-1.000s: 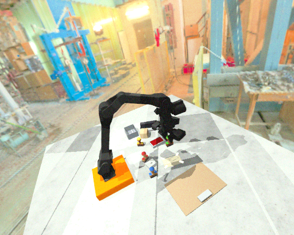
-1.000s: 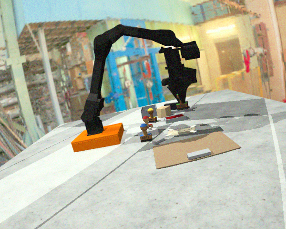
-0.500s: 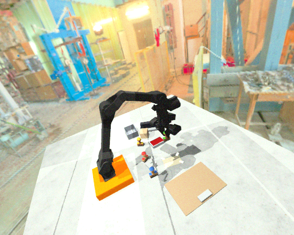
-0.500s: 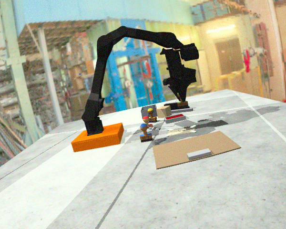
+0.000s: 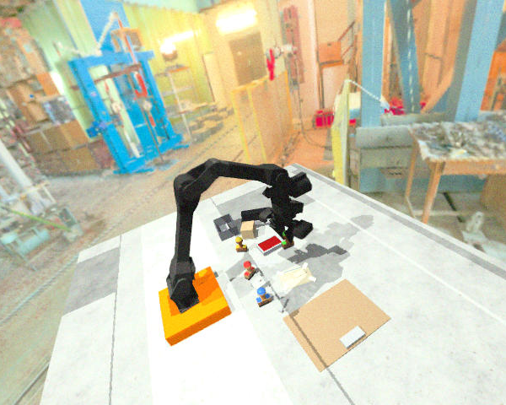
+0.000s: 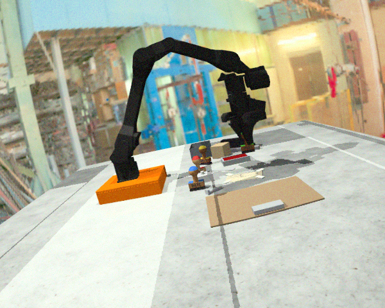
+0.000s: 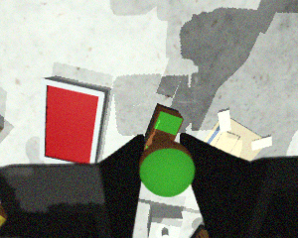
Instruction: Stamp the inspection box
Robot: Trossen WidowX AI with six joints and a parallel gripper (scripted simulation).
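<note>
The ink pad is 9 cm to the left of my gripper tip, 6 cm below it and 3 cm behind it. From my gripper tip the other things lie so: card (9 cm to the right, 7 cm below, 5 cm behind); green-knobbed stamp (right at my gripper tip); red-knobbed stamp (16 cm behind, 5 cm below, 2 cm to the left).
</note>
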